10 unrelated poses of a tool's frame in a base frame.
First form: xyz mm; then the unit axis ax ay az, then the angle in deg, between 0 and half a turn.
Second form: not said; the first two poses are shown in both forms.
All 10 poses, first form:
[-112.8 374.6 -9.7 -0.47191 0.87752 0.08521 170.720]
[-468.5 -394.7 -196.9 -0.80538 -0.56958 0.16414 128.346]
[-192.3 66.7 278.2 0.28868 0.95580 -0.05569 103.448]
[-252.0 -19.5 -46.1 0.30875 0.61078 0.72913 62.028]
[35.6 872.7 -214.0 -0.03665 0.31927 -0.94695 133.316]
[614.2 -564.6 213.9 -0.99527 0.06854 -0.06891 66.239]
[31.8 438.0 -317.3 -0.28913 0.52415 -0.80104 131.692]
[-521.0 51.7 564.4 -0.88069 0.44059 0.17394 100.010]
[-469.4 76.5 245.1 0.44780 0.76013 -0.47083 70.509]
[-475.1 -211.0 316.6 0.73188 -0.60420 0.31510 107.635]
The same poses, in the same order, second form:
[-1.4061 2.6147 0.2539 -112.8 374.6 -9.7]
[-1.8041 -1.2759 0.3677 -468.5 -394.7 -196.9]
[0.5212 1.7257 -0.1005 -192.3 66.7 278.2]
[0.3342 0.6612 0.7893 -252.0 -19.5 -46.1]
[-0.0853 0.7429 -2.2034 35.6 872.7 -214.0]
[-1.1506 0.0792 -0.0797 614.2 -564.6 213.9]
[-0.6646 1.2047 -1.8412 31.8 438.0 -317.3]
[-1.5373 0.7691 0.3036 -521.0 51.7 564.4]
[0.5511 0.9354 -0.5794 -469.4 76.5 245.1]
[1.3749 -1.1350 0.5919 -475.1 -211.0 316.6]

